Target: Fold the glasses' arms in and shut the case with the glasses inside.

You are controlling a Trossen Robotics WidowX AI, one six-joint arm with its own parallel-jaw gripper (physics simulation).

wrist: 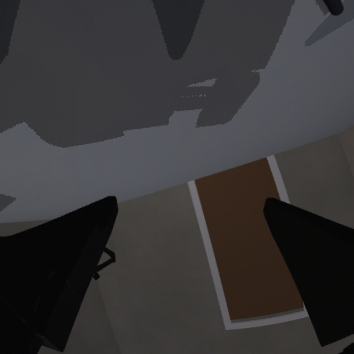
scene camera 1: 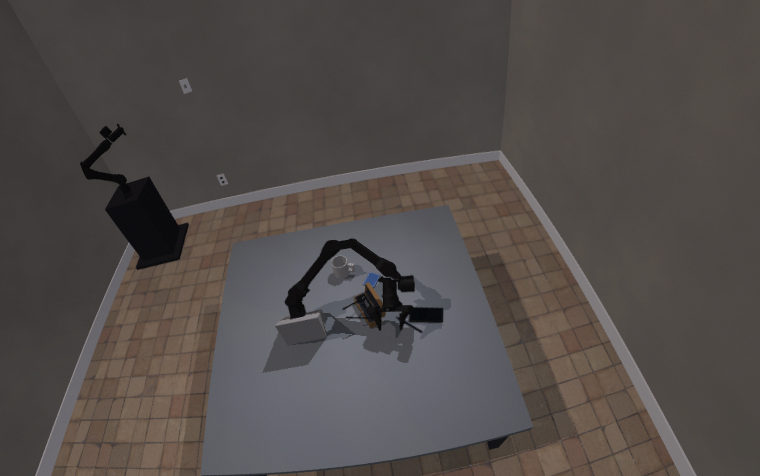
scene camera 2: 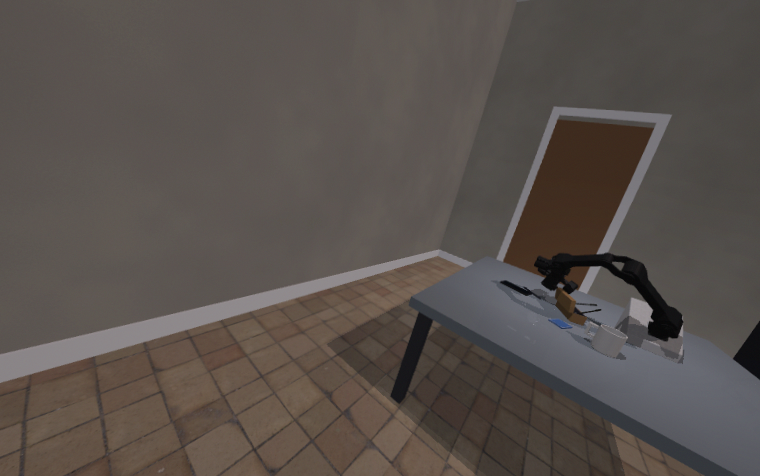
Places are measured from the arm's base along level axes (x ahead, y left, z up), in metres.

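Pixels of known places: gripper, fingertip midpoint: [wrist: 191, 204] [scene camera 1: 390, 330] [scene camera 2: 556, 283]; arm's base, link origin: [scene camera 1: 298, 316] [scene camera 2: 657, 331].
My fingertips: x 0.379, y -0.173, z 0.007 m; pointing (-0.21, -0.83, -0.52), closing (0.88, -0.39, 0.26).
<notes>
For each thing: its top centre in the pictures, then the offset to it from my fingertips. "pt": a spot on its surface instead.
- orange-brown glasses case, surface spot: [scene camera 1: 374, 296] pt 0.030 m back, 0.182 m left, 0.007 m up
- black phone, top centre: [scene camera 1: 426, 314] [scene camera 2: 515, 287] 0.175 m ahead, 0.086 m left, 0.083 m down
- dark pen, top centre: [scene camera 1: 408, 323] 0.087 m ahead, 0.061 m left, 0.082 m down
- blue card, top centre: [scene camera 1: 371, 279] [scene camera 2: 560, 323] 0.021 m back, 0.353 m left, 0.086 m down
- white mug, surface spot: [scene camera 1: 340, 265] pt 0.158 m back, 0.476 m left, 0.075 m down
The orange-brown glasses case [scene camera 1: 374, 296] [scene camera 2: 565, 303] stands open on the table, its lid raised. The dark glasses [scene camera 1: 357, 317] [scene camera 2: 588, 304] are at the case, and both thin arms stick out past its open side, unfolded. My gripper [scene camera 1: 389, 329] [wrist: 191, 204] is open with nothing between its fingers. In scene camera 1 it hangs above the table beside the case's lid side, one finger overlapping the case's edge in that view. Whether they touch cannot be told. The case and glasses do not show in the wrist view.
A black phone [scene camera 1: 427, 315] [scene camera 2: 514, 287] and a dark pen [scene camera 1: 412, 325] [wrist: 334, 6] lie beyond the gripper. A blue card [scene camera 1: 371, 279] [scene camera 2: 559, 323] and a white mug [scene camera 1: 340, 265] [scene camera 2: 609, 340] are near the case. My arm's base is on a white block [scene camera 1: 302, 329].
</notes>
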